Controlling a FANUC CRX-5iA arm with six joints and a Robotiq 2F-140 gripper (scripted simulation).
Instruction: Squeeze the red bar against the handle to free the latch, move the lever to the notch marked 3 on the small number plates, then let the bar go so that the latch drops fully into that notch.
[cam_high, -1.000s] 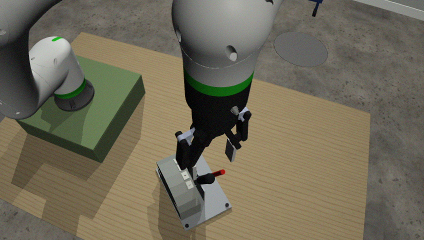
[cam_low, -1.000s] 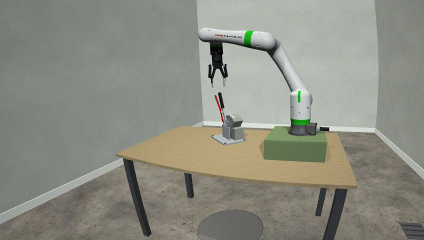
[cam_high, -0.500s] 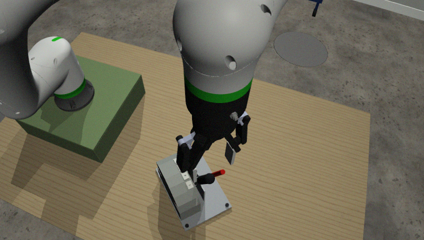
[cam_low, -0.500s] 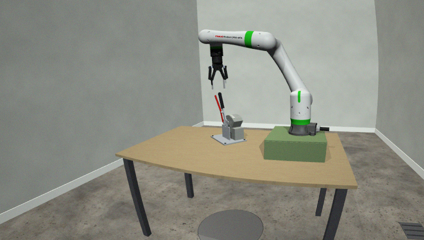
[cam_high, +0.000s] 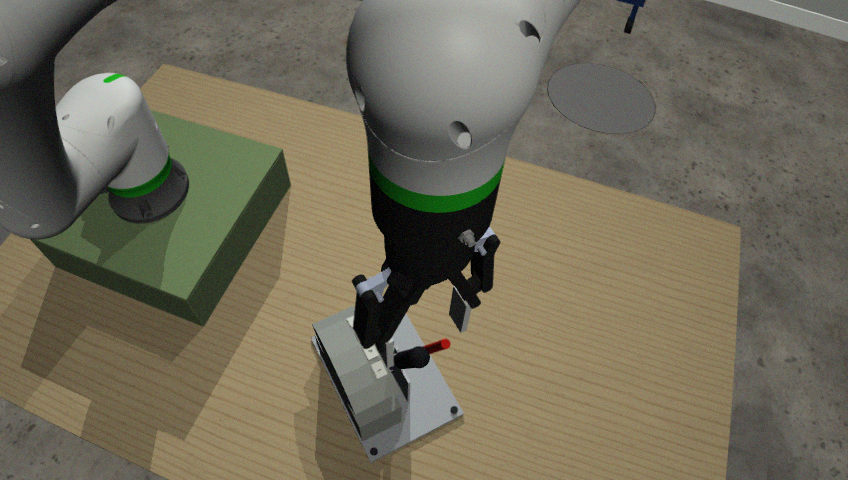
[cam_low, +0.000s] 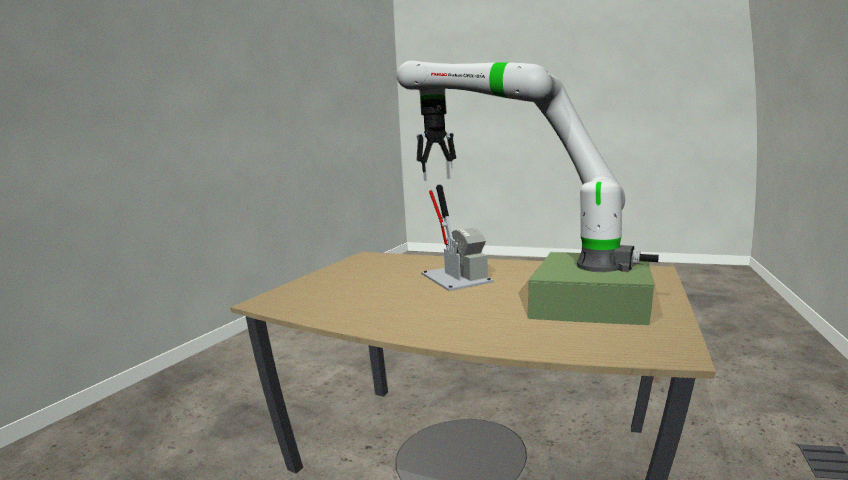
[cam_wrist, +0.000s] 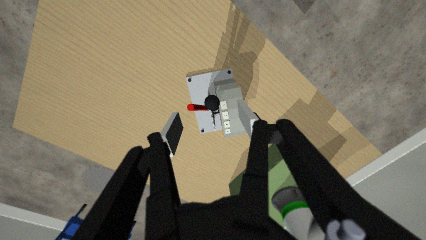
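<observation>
Right now my hand is 18 cm above the red bar, 4 cm to the right of it and 3 cm past it.
</observation>
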